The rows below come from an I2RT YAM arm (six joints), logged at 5 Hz.
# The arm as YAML. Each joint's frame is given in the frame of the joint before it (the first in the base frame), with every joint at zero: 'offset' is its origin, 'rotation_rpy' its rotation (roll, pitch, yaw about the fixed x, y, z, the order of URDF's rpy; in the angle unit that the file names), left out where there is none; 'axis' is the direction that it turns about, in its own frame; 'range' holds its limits. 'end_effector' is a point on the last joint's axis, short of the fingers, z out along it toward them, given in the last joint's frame.
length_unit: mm
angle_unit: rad
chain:
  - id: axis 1
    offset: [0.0, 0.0, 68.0]
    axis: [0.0, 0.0, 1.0]
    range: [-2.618, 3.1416]
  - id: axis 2
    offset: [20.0, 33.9, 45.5]
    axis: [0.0, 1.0, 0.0]
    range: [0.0, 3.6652]
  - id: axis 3
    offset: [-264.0, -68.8, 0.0]
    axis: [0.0, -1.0, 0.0]
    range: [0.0, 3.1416]
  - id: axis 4
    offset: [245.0, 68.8, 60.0]
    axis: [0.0, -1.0, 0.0]
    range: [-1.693, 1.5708]
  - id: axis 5
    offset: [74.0, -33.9, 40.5]
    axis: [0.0, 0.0, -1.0]
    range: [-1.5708, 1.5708]
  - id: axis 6
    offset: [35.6, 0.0, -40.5]
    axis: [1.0, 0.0, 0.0]
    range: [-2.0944, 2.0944]
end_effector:
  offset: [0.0, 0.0, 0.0]
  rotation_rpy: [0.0, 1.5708, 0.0]
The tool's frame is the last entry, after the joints.
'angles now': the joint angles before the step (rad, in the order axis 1, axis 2, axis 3, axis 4, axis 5, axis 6). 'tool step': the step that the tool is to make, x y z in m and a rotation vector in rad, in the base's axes. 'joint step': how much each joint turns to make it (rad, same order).
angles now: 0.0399, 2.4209, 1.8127, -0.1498, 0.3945, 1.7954
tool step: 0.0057, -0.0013, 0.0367, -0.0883, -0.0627, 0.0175
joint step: -0.0001, -0.0413, 0.0447, 0.0087, 0.0459, -0.0877
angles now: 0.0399, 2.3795, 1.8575, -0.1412, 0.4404, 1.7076
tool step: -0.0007, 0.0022, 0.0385, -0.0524, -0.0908, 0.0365
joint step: 0.0045, -0.0633, 0.0034, 0.0523, 0.0055, -0.0713
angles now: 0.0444, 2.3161, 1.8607, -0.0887, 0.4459, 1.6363
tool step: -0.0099, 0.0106, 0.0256, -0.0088, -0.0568, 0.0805
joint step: 0.0179, -0.0762, -0.0521, 0.0504, -0.0490, -0.0446
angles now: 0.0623, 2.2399, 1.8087, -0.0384, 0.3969, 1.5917
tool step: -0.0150, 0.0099, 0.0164, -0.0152, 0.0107, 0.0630
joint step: 0.0190, -0.0744, -0.0548, -0.0183, -0.0328, -0.0352
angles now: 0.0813, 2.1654, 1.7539, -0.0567, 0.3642, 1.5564
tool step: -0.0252, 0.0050, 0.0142, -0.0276, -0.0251, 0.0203
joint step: 0.0150, -0.1127, -0.1303, 0.0513, 0.0082, -0.0312
